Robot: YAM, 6 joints.
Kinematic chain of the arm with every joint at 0, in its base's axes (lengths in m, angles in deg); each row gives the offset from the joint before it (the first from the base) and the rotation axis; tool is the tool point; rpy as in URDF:
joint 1: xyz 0 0 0.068 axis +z
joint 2: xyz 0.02 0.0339 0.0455 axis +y
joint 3: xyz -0.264 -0.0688 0 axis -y
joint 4: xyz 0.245 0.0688 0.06 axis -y
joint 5: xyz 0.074 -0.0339 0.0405 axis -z
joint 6: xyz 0.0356 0 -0.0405 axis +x
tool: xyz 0 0 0 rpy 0 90 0
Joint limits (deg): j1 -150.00..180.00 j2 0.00..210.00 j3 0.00..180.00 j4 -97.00..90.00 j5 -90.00..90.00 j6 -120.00..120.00
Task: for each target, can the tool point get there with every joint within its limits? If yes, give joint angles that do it. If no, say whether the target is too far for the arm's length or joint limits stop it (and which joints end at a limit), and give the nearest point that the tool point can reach.
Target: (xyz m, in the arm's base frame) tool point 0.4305 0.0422 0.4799
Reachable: yes | joints 8.91 111.98 130.05 -24.68 44.48 -5.89
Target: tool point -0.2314 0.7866 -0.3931
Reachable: no: too far | nearest point -0.1556 0.5288 -0.2169 | short by 0.321 m
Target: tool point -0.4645 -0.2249 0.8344
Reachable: no: too far | nearest point -0.3262 -0.1829 0.6293 | short by 0.251 m
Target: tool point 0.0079 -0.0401 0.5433
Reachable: yes | joints -46.19 40.42 88.16 -26.49 38.33 -34.44
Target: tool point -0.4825 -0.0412 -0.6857
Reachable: no: too far | nearest point -0.3683 -0.0038 -0.3598 | short by 0.347 m
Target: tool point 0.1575 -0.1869 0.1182
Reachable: yes | joints -45.89 109.07 56.58 -71.76 28.59 73.24
